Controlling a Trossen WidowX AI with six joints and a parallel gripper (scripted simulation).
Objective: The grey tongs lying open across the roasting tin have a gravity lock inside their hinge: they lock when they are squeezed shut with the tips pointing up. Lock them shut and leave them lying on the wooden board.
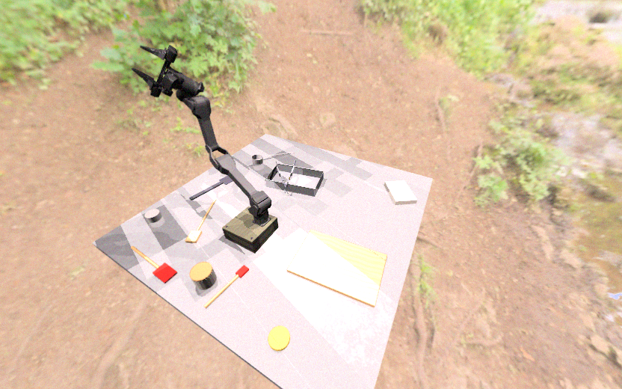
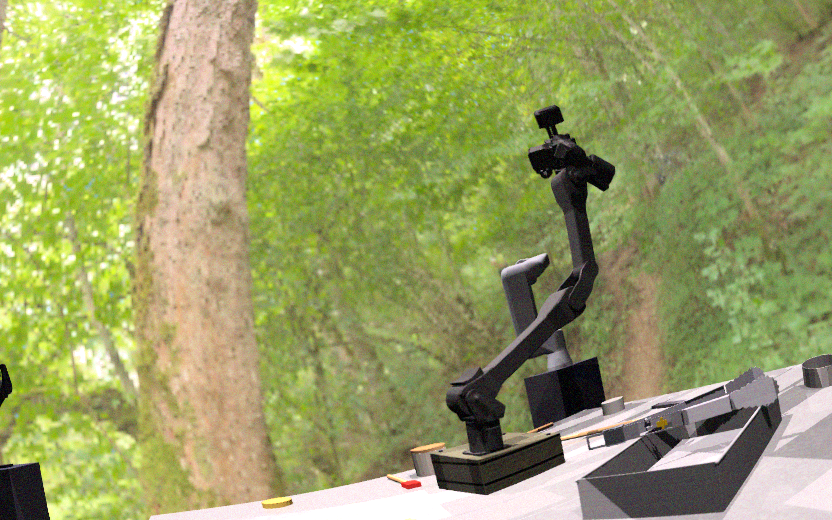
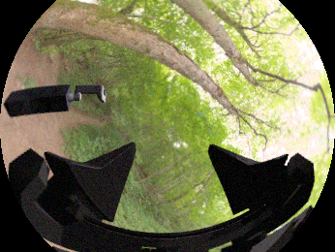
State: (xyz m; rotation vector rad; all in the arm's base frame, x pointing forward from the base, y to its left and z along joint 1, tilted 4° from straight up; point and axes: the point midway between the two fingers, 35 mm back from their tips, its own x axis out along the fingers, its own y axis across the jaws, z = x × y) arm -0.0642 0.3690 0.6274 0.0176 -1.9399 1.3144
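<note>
The roasting tin lies 68 cm below my gripper tip, 45 cm ahead of it and 33 cm to the right of it. From my gripper tip the other things lie so: wooden board 80 cm to the right, 70 cm below, 6 cm ahead; black spatula 71 cm below, 20 cm ahead, 6 cm to the left; white puck 69 cm below, 17 cm behind, 13 cm to the left.
</note>
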